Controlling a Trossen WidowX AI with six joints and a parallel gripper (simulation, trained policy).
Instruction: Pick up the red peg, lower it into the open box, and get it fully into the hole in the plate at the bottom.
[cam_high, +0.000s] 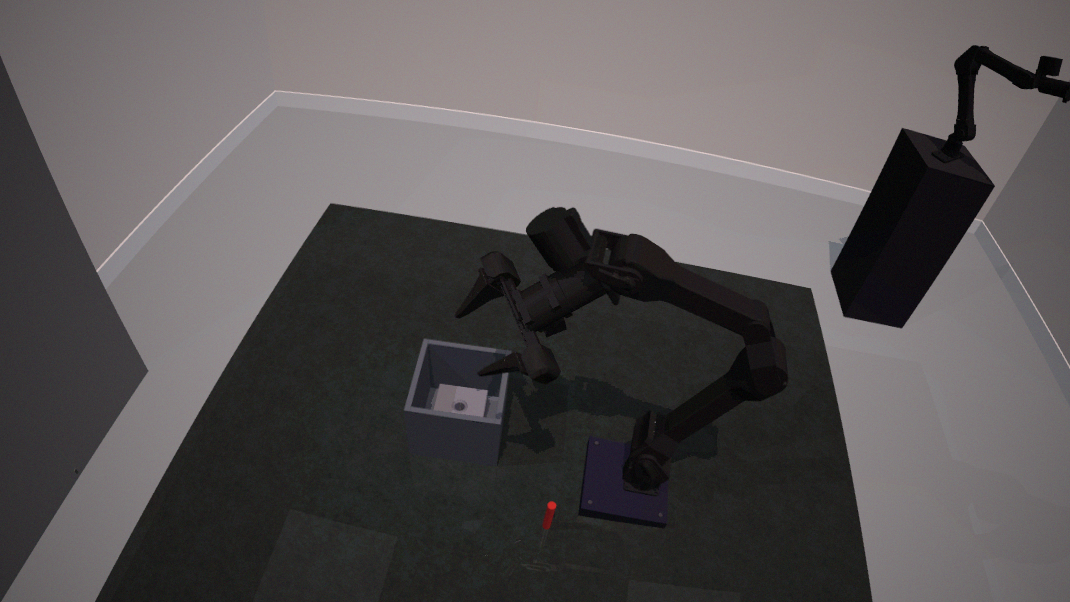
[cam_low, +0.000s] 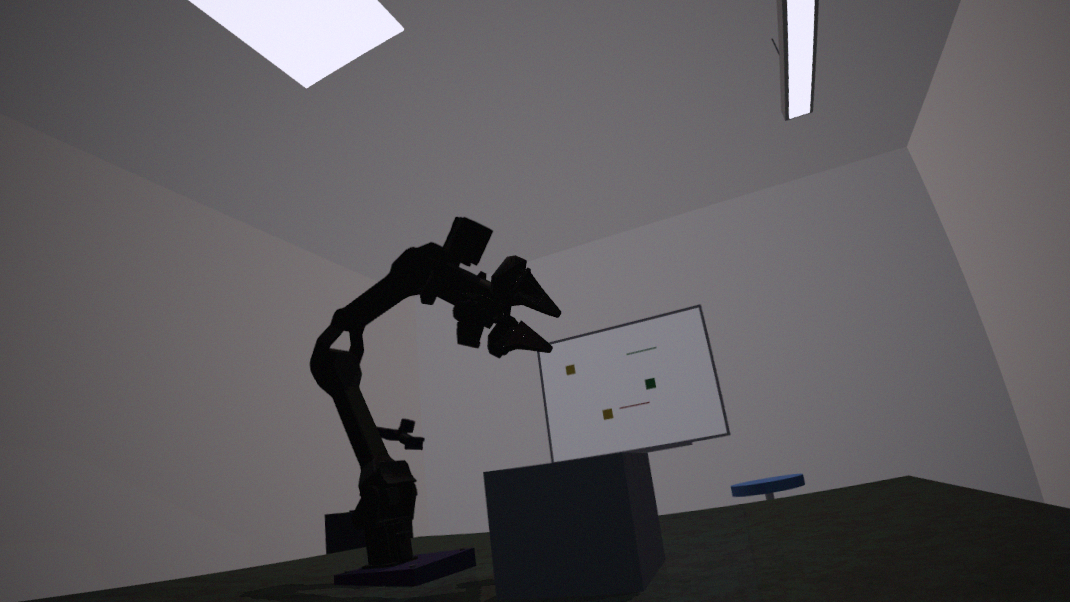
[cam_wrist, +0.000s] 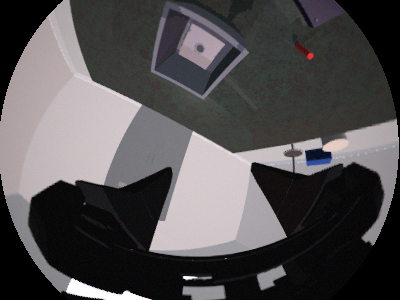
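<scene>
My gripper tip is 290 mm above the red peg, 160 mm past it and 90 mm to the right of it. The rest, counted from my gripper tip: pale plate 280 mm below, 80 mm to the right, 30 mm ahead.
</scene>
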